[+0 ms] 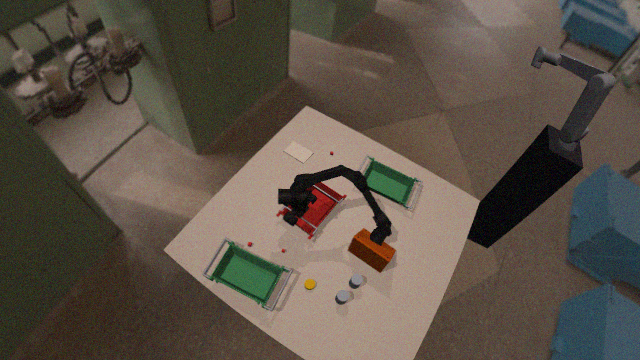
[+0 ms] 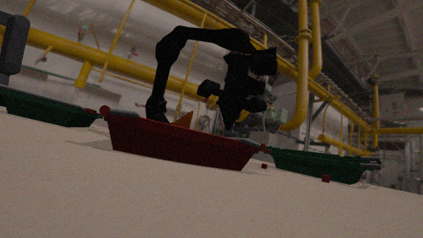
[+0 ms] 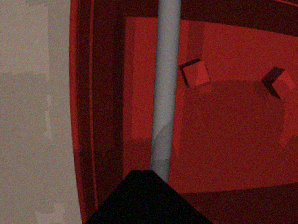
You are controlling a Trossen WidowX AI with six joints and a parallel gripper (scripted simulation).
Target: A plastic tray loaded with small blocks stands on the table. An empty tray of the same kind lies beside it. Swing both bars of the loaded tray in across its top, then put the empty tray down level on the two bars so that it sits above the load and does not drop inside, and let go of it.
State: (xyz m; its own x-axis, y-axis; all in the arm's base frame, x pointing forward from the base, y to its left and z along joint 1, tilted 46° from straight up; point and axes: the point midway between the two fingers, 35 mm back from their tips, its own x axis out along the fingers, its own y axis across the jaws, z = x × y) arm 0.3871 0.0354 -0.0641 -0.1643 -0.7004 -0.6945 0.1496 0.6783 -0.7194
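Right now the green tray is 450 mm to the right of my gripper tip, 310 mm behind it and 40 mm below it. The rest, counted from my gripper tip: yellow disc (260 mm to the left, 200 mm behind, 80 mm below); then white card (410 mm to the right, 240 mm ahead, 80 mm below).
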